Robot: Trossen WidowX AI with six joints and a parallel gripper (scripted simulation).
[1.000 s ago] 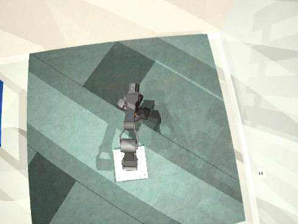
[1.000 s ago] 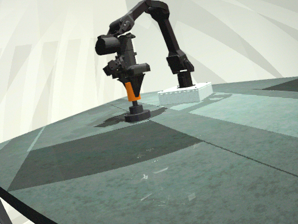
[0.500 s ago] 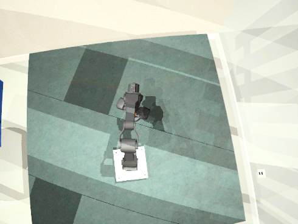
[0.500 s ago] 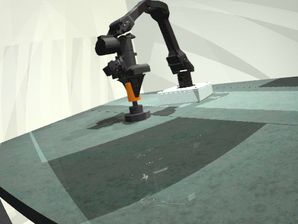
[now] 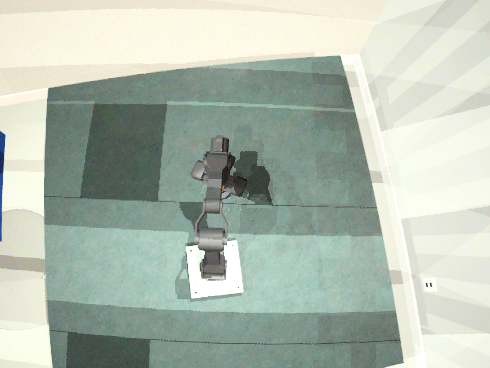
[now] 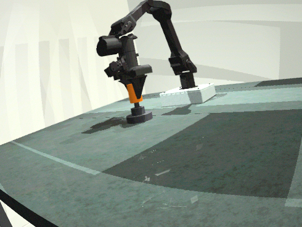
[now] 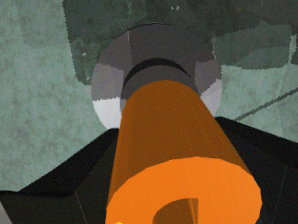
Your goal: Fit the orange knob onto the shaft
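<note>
My gripper tip is now 20 mm below the orange knob. The rest, counted from my gripper tip: dark pedestal (40 mm below).
</note>
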